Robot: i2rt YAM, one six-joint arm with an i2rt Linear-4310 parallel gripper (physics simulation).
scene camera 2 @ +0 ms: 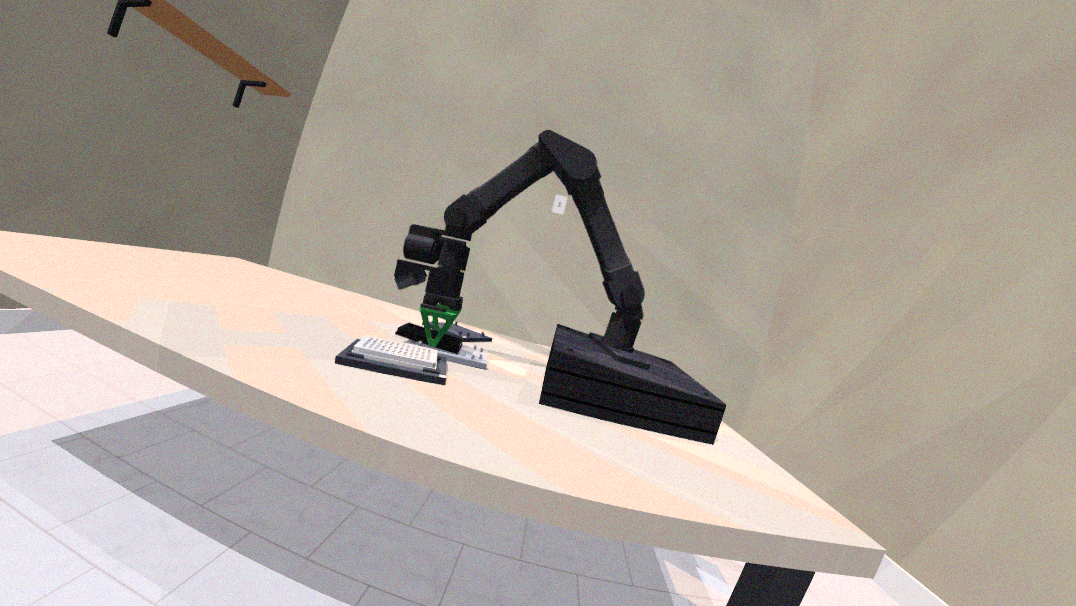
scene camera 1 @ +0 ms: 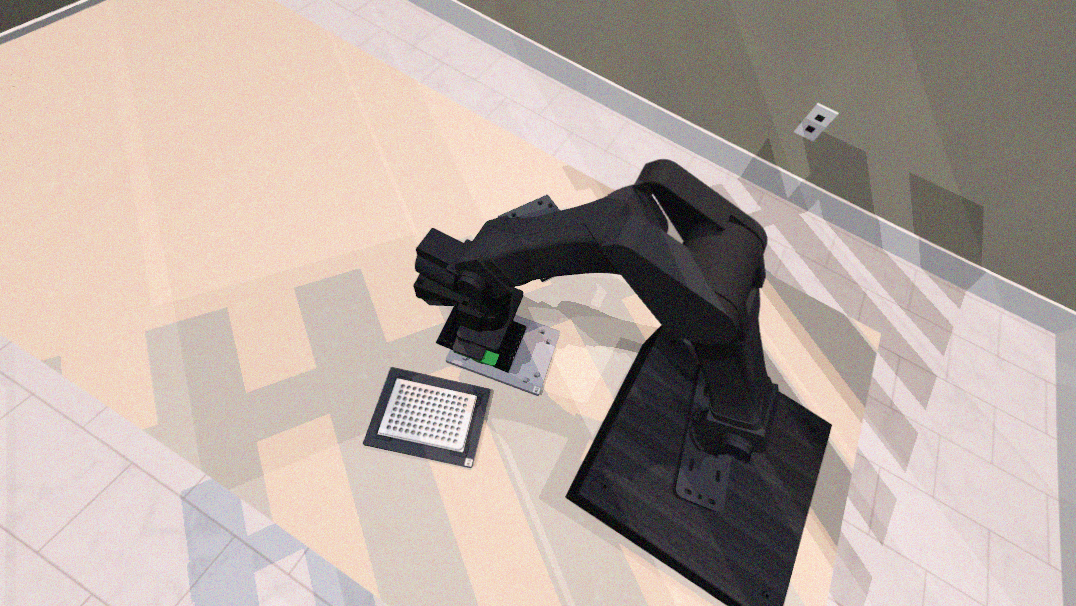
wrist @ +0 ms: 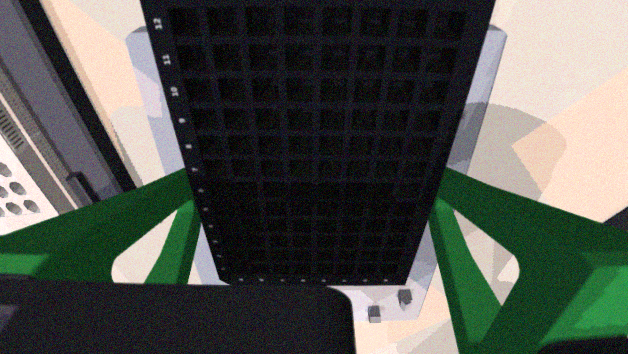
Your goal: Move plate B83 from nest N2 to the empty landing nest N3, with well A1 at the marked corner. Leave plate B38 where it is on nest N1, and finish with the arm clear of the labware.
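My gripper (scene camera 1: 482,345) (scene camera 2: 438,325) (wrist: 314,177) has green fingers shut on the long sides of the black well plate B83 (scene camera 1: 513,337) (wrist: 307,132). The plate hangs level a little above the grey nest (scene camera 1: 539,355) (scene camera 2: 472,357) (wrist: 478,66), and its row numbers run along its left edge in the wrist view. The white well plate B38 (scene camera 1: 426,413) (scene camera 2: 394,350) (wrist: 12,189) sits on its black nest N1 (scene camera 1: 379,433) (scene camera 2: 360,360), to the front left of the grey nest.
The arm's black base (scene camera 1: 676,512) (scene camera 2: 625,376) stands to the right of the nests. A corner of a dark flat nest (scene camera 1: 538,207) shows behind the forearm, mostly hidden. The table edge runs in front of the white plate.
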